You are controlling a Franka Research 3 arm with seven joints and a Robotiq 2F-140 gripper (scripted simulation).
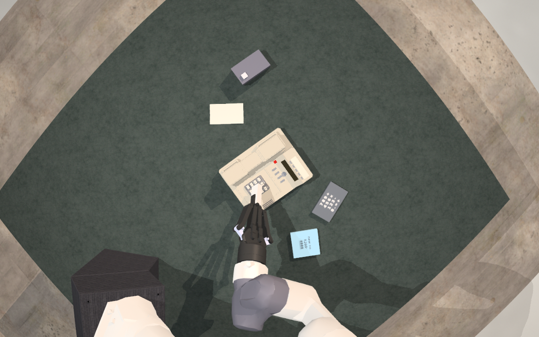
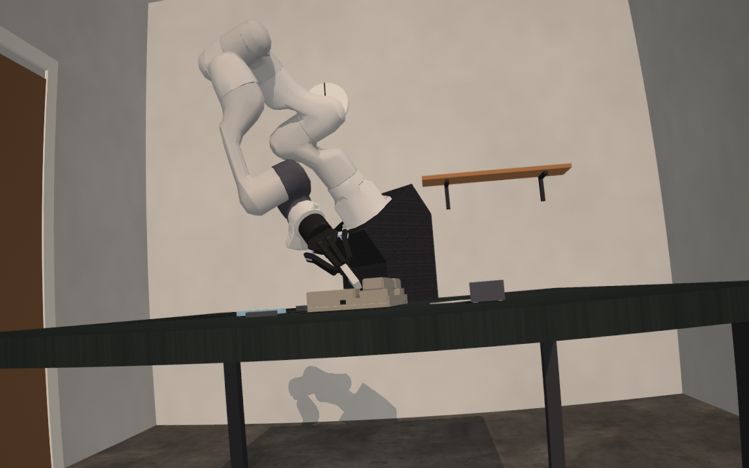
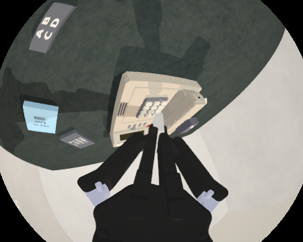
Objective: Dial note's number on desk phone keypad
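Right now my hand is 70 mm short of the handset, 60 mm to the right of it and 30 mm above it. Also, from my hand: light blue note: 220 mm to the right, 70 mm below, 50 mm behind; then blank cream card: 210 mm to the left, 140 mm ahead, 70 mm below; then dark grey keypad card: 200 mm to the right, 100 mm ahead, 70 mm below.
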